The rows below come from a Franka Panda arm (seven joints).
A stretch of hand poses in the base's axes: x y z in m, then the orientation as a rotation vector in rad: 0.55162, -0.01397, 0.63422, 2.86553, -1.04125, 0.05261; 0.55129, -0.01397, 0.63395, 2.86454, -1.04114, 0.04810; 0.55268, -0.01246, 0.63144, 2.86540, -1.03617, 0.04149; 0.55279, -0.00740, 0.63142, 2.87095, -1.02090, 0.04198; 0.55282, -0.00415, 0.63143, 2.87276, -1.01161, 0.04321; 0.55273, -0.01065, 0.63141, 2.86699, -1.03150, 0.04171; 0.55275, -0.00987, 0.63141, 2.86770, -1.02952, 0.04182; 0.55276, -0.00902, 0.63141, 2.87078, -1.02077, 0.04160; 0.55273, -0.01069, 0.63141, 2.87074, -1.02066, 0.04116; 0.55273, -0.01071, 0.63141, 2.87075, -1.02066, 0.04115; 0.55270, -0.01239, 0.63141, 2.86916, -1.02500, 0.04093; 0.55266, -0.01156, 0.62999, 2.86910, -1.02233, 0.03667; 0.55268, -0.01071, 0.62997, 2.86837, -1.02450, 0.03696; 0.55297, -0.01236, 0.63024, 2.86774, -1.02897, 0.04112; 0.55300, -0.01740, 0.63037, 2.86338, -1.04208, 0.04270; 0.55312, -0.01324, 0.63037, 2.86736, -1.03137, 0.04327; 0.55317, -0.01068, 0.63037, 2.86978, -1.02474, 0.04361; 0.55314, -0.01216, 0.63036, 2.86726, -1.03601, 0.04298; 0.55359, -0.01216, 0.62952, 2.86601, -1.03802, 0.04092
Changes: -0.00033, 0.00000, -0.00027, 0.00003, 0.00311, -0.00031; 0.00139, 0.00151, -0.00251, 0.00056, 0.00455, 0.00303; 0.00011, 0.00506, -0.00002, 0.00000, 0.00019, 0.01065; 0.00003, 0.00325, 0.00001, -0.00155, -0.00001, 0.00615; -0.00009, -0.00650, -0.00002, 0.00144, -0.00014, -0.01357; 0.00002, 0.00078, 0.00000, -0.00002, 0.00000, 0.00138; 0.00001, 0.00085, 0.00000, 0.00002, 0.00045, 0.00607; -0.00003, -0.00167, 0.00000, 0.00002, 0.00030, 0.00004; 0.00000, -0.00002, 0.00000, 0.00001, 0.00000, 0.00000; -0.00003, -0.00168, 0.00000, 0.00000, 0.00000, -0.00303; -0.00004, 0.00083, -0.00142, -0.00001, 0.00304, 0.00149; 0.00002, 0.00085, -0.00002, -0.00003, -0.00027, -0.00149; 0.00029, -0.00165, 0.00027, -0.00002, -0.00303, -0.00275; 0.00003, -0.00504, 0.00013, -0.00003, -0.00154, -0.00899; 0.00012, 0.00416, 0.00000, -0.00001, -0.00002, 0.00750; 0.00005, 0.00256, 0.00000, -0.00002, 0.00000, 0.00463; -0.00003, -0.00148, -0.00001, 0.00147, -0.00045, -0.00750; 0.00045, 0.00000, -0.00084, -0.00004, 0.00137, -0.00159
